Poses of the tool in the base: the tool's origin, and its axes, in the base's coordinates. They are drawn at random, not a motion.
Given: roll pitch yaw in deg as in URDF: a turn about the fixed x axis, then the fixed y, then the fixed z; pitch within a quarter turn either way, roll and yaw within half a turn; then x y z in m.
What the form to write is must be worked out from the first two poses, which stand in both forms.
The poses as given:
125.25, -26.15, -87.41, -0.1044, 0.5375, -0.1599
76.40, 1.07, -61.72, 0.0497, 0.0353, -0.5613
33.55, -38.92, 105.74, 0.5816, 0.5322, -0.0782
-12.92, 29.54, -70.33, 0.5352, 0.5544, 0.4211
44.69, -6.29, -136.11, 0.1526, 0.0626, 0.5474
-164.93, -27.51, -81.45, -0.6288, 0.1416, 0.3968
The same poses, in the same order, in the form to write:
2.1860, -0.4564, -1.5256, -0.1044, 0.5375, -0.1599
1.3334, 0.0187, -1.0772, 0.0497, 0.0353, -0.5613
0.5856, -0.6793, 1.8455, 0.5816, 0.5322, -0.0782
-0.2255, 0.5156, -1.2275, 0.5352, 0.5544, 0.4211
0.7800, -0.1098, -2.3756, 0.1526, 0.0626, 0.5474
-2.8786, -0.4801, -1.4216, -0.6288, 0.1416, 0.3968

